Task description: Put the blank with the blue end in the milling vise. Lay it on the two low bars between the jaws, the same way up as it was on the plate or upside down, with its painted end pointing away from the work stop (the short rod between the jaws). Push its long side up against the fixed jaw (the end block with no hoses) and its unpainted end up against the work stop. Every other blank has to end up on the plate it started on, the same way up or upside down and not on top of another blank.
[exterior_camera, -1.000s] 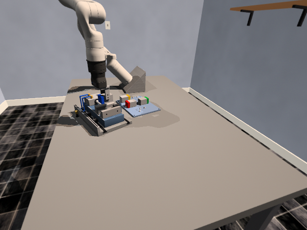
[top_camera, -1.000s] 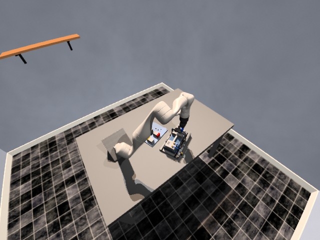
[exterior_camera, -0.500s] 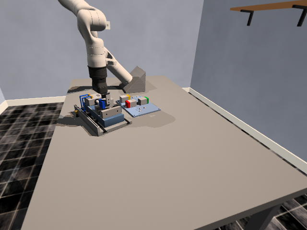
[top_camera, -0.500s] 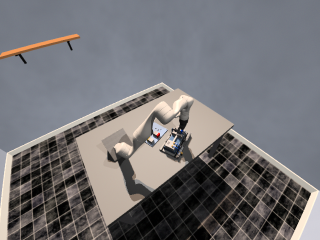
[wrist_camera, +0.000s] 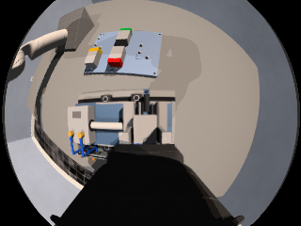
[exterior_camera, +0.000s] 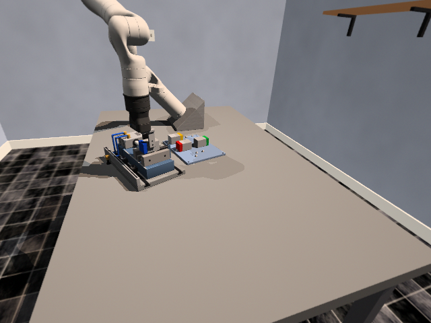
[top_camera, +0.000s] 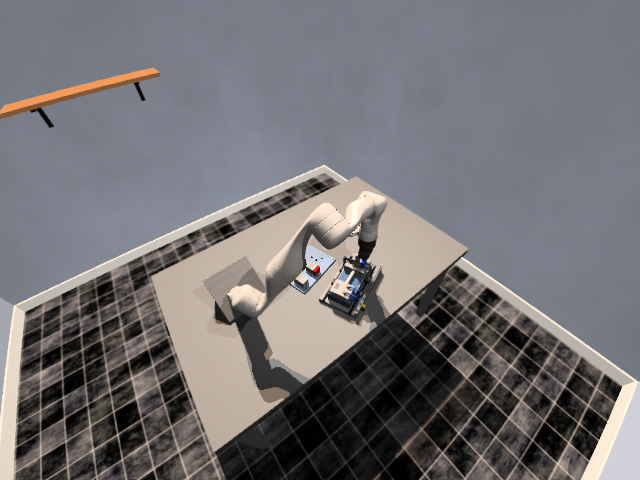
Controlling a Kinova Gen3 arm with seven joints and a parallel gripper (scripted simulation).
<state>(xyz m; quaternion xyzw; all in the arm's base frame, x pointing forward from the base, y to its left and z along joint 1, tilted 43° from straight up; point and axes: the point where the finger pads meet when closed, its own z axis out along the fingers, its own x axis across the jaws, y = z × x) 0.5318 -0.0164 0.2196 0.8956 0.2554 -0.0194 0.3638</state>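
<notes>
The blue-ended blank lies 2 cm below my hand. Round my hand: light blue plate: 19 cm behind, 18 cm to the left, 13 cm below; red-ended blank: 18 cm behind, 14 cm to the left, 11 cm below; fixed jaw: 3 cm ahead, 2 cm to the left, 6 cm below.
</notes>
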